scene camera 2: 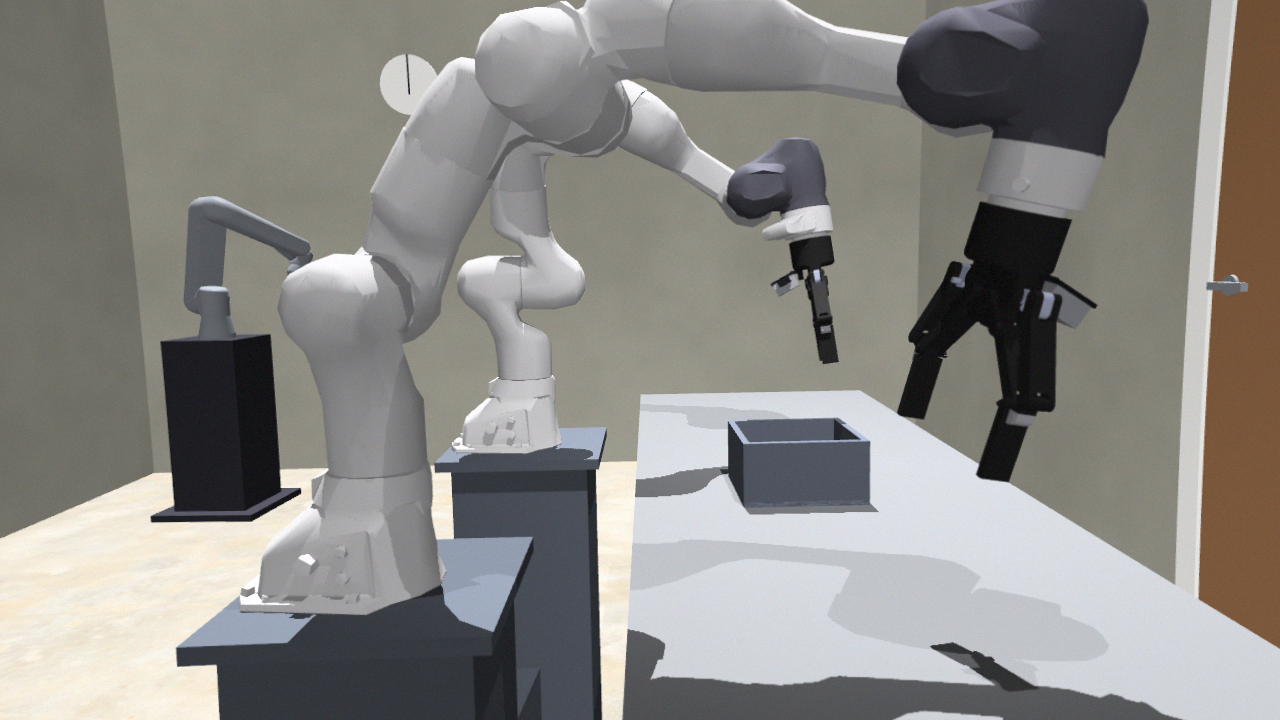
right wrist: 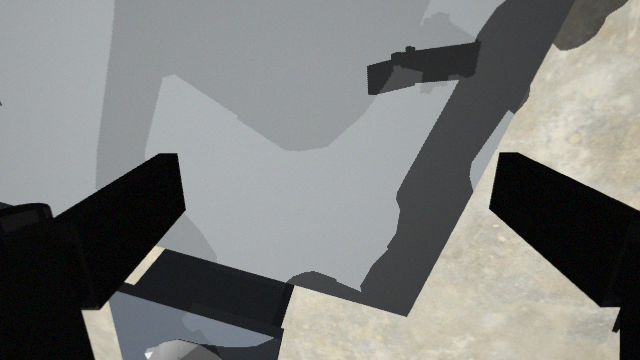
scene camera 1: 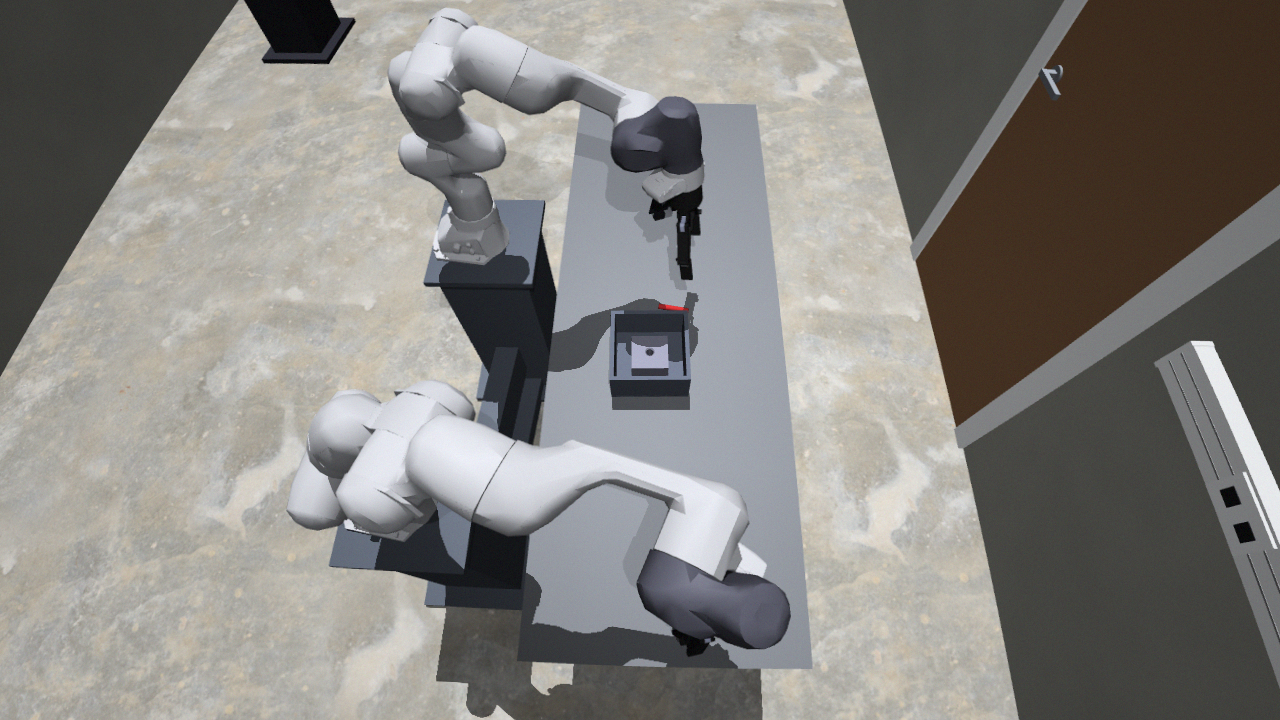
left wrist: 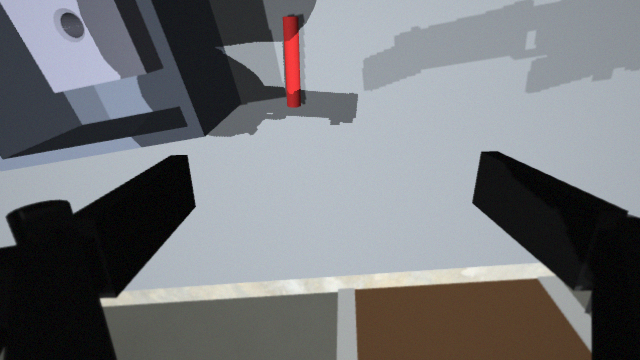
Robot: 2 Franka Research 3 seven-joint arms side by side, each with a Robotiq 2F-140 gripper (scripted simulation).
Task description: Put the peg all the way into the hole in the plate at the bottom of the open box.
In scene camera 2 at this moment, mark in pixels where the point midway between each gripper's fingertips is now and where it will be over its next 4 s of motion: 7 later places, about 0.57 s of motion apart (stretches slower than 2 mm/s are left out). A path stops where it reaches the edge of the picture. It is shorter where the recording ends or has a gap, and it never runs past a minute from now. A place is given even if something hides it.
The left gripper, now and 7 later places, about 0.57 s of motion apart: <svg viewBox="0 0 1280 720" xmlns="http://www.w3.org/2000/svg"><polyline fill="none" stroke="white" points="828,361 828,385 825,386 799,387 813,384 826,386 818,386 800,390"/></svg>
The right gripper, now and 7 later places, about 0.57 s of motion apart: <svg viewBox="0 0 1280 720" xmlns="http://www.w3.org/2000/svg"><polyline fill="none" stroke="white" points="947,444 940,437 918,427 877,414 814,399 729,380 626,357 503,330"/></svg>
